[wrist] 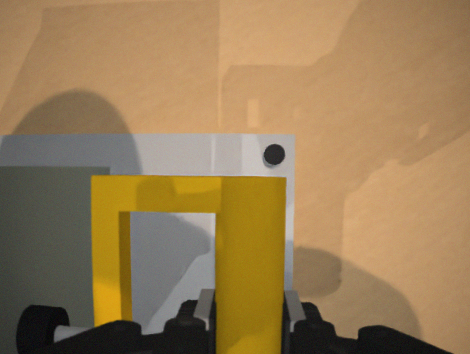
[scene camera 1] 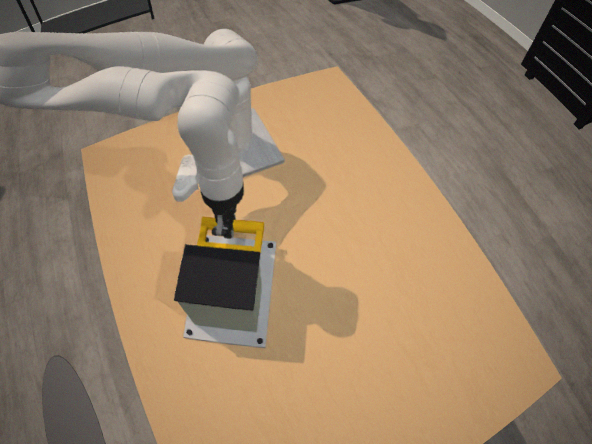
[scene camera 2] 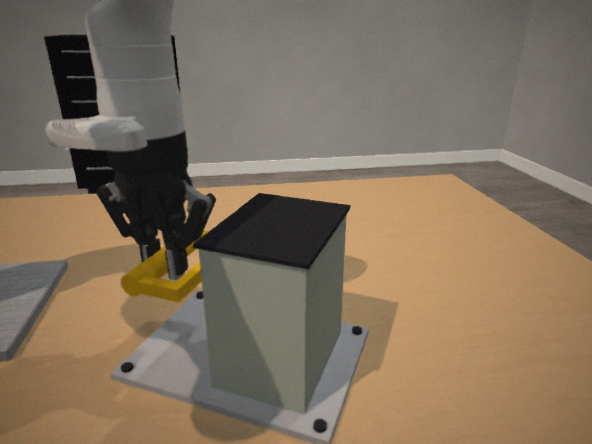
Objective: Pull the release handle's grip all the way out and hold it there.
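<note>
The yellow handle frame sticks out from a grey-green housing [scene camera 1: 222,317] [scene camera 2: 255,325] [wrist: 45,225] with a black top [scene camera 1: 220,277] [scene camera 2: 280,227]. Its grip [scene camera 1: 248,227] [scene camera 2: 132,283] [wrist: 250,235] is the thick outer bar, level above the base plate [scene camera 1: 268,290] [scene camera 2: 160,360] [wrist: 175,150]. My gripper [scene camera 1: 223,233] [scene camera 2: 164,261] [wrist: 248,312] points down and is shut on the grip, one finger inside the frame and one outside, both against the bar. A black collar [wrist: 42,327] and a pale rod [wrist: 72,334] show between housing and frame in the wrist view. The lower fingertips are cut off there.
Black bolts [scene camera 1: 270,245] [scene camera 2: 127,367] [wrist: 274,154] stand at the base plate's corners. A grey plate [scene camera 1: 265,152] [scene camera 2: 30,300] lies by the arm's base, on the far side of the handle from the housing. A black cabinet [scene camera 1: 560,60] [scene camera 2: 70,100] stands beyond the orange mat [scene camera 1: 400,250].
</note>
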